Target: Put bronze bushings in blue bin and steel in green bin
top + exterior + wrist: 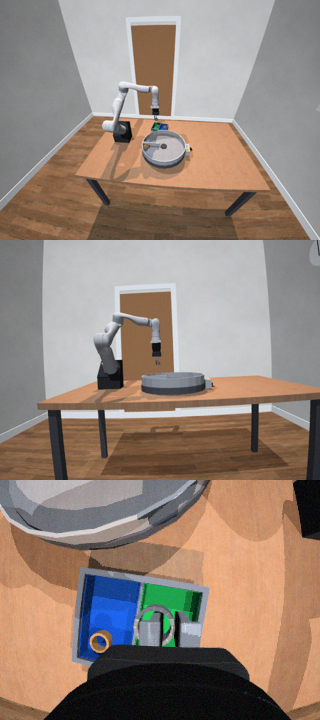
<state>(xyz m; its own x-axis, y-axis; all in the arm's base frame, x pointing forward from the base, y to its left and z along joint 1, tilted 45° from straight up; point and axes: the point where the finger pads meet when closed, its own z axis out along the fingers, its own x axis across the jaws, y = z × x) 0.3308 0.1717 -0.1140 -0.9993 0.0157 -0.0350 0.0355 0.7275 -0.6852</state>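
The blue bin lies 5 cm ahead of my hand, 3 cm to the left of it and 15 cm below it. The rest, counted from my hand: grey turntable: 12 cm ahead, 31 cm to the right, 12 cm below.
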